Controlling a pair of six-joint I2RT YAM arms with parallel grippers.
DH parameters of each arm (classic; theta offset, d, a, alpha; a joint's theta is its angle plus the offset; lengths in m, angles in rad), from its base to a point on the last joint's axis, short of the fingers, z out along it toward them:
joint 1: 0 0.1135 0.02 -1.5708
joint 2: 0 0 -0.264 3.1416
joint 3: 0.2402 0 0.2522 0
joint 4: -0.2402 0 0.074 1.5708
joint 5: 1.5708 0 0 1.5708
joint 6: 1.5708 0.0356 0 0
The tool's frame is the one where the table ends.
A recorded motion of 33 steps. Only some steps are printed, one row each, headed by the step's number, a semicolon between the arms.
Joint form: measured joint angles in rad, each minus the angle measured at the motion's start. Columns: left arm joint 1, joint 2, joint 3, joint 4, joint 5, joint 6; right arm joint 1, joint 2, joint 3, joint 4, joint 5, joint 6.
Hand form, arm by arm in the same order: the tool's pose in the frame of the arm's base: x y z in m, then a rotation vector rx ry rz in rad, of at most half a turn. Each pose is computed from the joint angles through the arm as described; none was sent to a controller.
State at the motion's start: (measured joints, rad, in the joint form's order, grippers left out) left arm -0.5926 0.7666 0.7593 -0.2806 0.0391 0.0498; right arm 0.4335 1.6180 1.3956 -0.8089 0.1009 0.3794
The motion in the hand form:
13: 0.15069 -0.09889 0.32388 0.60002 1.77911 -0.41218; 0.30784 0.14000 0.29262 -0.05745 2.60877 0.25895
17: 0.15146 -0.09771 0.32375 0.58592 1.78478 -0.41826; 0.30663 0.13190 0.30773 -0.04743 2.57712 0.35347
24: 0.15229 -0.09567 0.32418 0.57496 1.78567 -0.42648; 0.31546 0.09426 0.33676 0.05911 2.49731 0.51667
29: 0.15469 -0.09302 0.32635 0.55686 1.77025 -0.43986; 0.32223 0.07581 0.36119 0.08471 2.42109 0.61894
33: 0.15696 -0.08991 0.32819 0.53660 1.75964 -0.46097; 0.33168 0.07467 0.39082 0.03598 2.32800 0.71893
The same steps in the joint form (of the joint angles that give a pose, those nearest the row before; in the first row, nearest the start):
13: 0.0218 -0.0004 0.0000 0.0008 0.0111 -0.0076; -0.0038 -0.0153 0.0004 -0.0008 -0.0736 -0.0015
17: 0.0306 -0.0004 -0.0004 0.0008 0.0161 -0.0187; -0.0317 -0.0458 0.0179 -0.0011 -0.1423 -0.0015
24: 0.0454 -0.0023 -0.0004 0.0019 0.0301 -0.0259; -0.1637 -0.0809 0.0736 -0.0012 -0.2918 0.0069
29: 0.0694 -0.0019 -0.0004 0.0229 0.0534 -0.0343; -0.2331 -0.0797 0.1499 -0.0034 -0.3899 0.0080
33: 0.0965 -0.0019 -0.0004 0.0401 0.0835 -0.0496; -0.2503 -0.0450 0.2739 0.0004 -0.4742 0.0072

